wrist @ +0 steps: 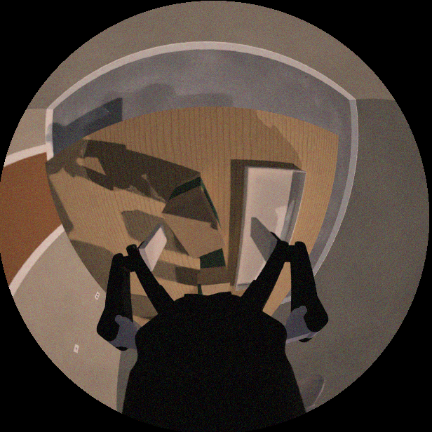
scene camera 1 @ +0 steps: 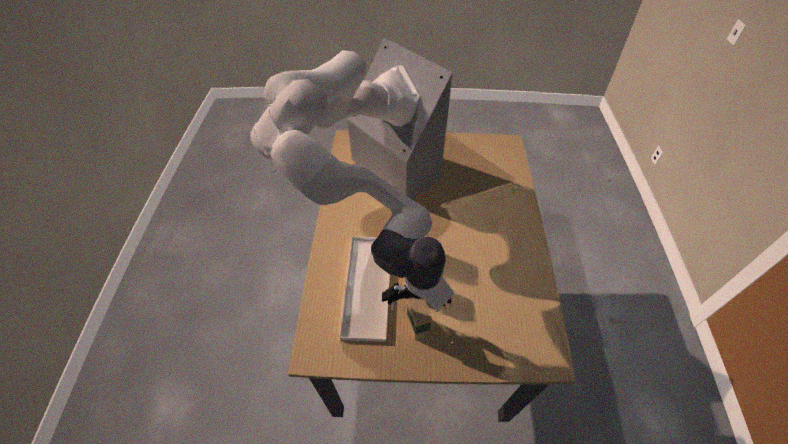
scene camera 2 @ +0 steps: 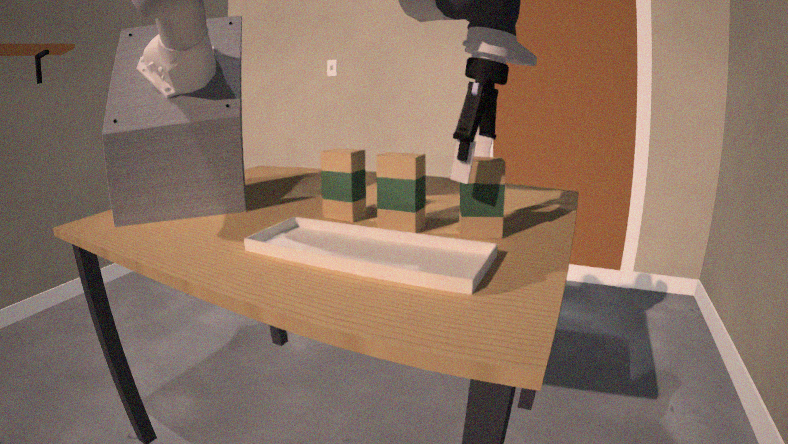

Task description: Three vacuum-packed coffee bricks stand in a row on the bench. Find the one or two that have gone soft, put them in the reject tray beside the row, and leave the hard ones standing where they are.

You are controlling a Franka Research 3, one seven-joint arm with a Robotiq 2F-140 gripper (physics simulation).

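Three tan coffee bricks with green bands stand upright in a row: the left brick (scene camera 2: 343,184), the middle brick (scene camera 2: 400,191) (wrist: 212,258) and the right brick (scene camera 2: 481,201) (wrist: 197,232) (scene camera 1: 420,324). Which are soft cannot be told by eye. The white reject tray (scene camera 1: 363,339) (scene camera 2: 358,267) (wrist: 270,190) lies beside the row, with no brick in it. My gripper (scene camera 2: 473,159) (wrist: 207,229) is open, with its fingertips around the level of the right brick's top, one on each side. In scene camera 1 the arm hides the other two bricks.
The grey pedestal (scene camera 1: 427,146) (scene camera 2: 176,176) carrying the arm stands at the far end of the wooden bench (scene camera 1: 336,361) (scene camera 2: 330,314). The middle brick stands close to the right brick on the pedestal side. The tray's low walls run along the row.
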